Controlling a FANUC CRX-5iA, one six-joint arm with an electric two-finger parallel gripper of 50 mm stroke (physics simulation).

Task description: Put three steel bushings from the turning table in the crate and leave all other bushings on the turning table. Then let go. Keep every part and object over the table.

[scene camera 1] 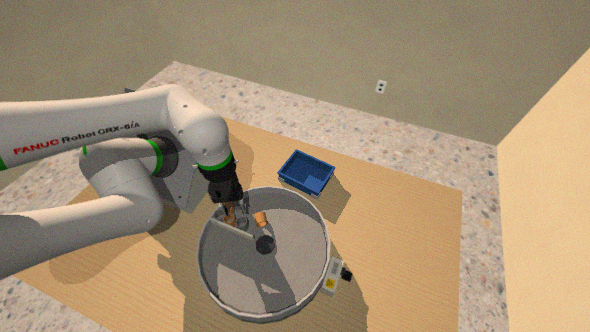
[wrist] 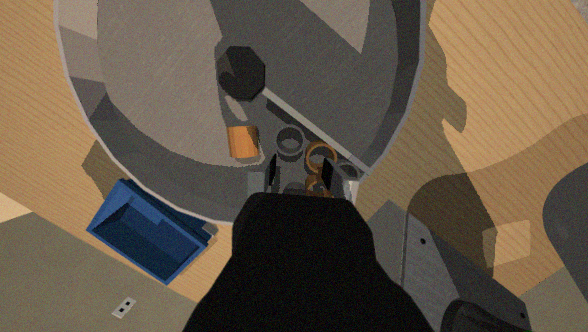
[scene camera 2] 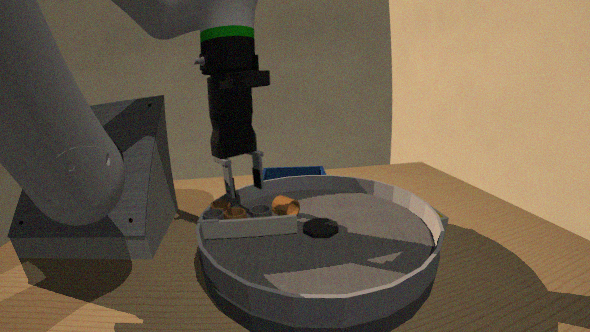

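Pixels of known places: gripper, fingertip midpoint: [scene camera 1: 235, 212] [wrist: 299, 165] [scene camera 2: 245, 191]; arm's base at its link origin: [scene camera 1: 161, 156].
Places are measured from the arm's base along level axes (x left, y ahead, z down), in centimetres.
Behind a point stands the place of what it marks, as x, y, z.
Note:
The turning table [scene camera 1: 300, 240] {-4.0, 56.8, 10.9} [scene camera 2: 325, 310] {-30.8, 42.6, 9.5} [wrist: 150, 90] {-0.7, 56.4, 10.9} bears several bushings beside its divider. An upright steel bushing [scene camera 1: 242, 222] [scene camera 2: 260, 211] {-6.0, 36.7, 8.4} [wrist: 279, 145] {-6.1, 37.4, 8.5} stands near the gripper. Another steel bushing [scene camera 2: 213, 215] {-6.8, 28.1, 8.3} [wrist: 348, 164] {-9.8, 29.2, 7.1} is near the rim, and a dark curved part, perhaps a third, shows under the gripper body in the wrist view. A copper bushing [scene camera 1: 260, 218] {-4.0, 42.1, 7.1} [scene camera 2: 285, 205] {-5.5, 41.4, 7.8} [wrist: 243, 142] {-3.9, 41.2, 7.3} is on its side; two more copper ones are beside the steel ones. My gripper [scene camera 1: 235, 210] {-6.5, 34.4, 4.2} [scene camera 2: 245, 191] {-6.5, 34.4, 4.2} [wrist: 299, 165] {-6.5, 34.4, 4.2} is open above the group. The blue crate [scene camera 1: 316, 159] {30.9, 48.9, 11.2} [scene camera 2: 295, 173] {30.7, 48.6, 13.2} [wrist: 112, 205] {22.9, 55.6, 12.3} shows no bushing inside.
The straight divider [scene camera 1: 232, 229] {-10.9, 35.3, 8.0} [scene camera 2: 250, 227] {-10.9, 34.9, 8.9} [wrist: 315, 130] {-10.5, 35.0, 7.5} runs from near the dark hub [scene camera 1: 265, 244] {-10.2, 47.1, 10.1} [scene camera 2: 320, 228] {-11.2, 46.6, 10.1} [wrist: 241, 73] {-10.3, 46.8, 10.1} to the raised rim. A small control box [scene camera 1: 332, 276] {-10.5, 70.3, 10.4} stands against the rim. The robot's grey base [scene camera 1: 187, 185] {-4.3, 13.0, 4.8} [wrist: 425, 250] {-7.1, 10.4, 7.7} is close by.

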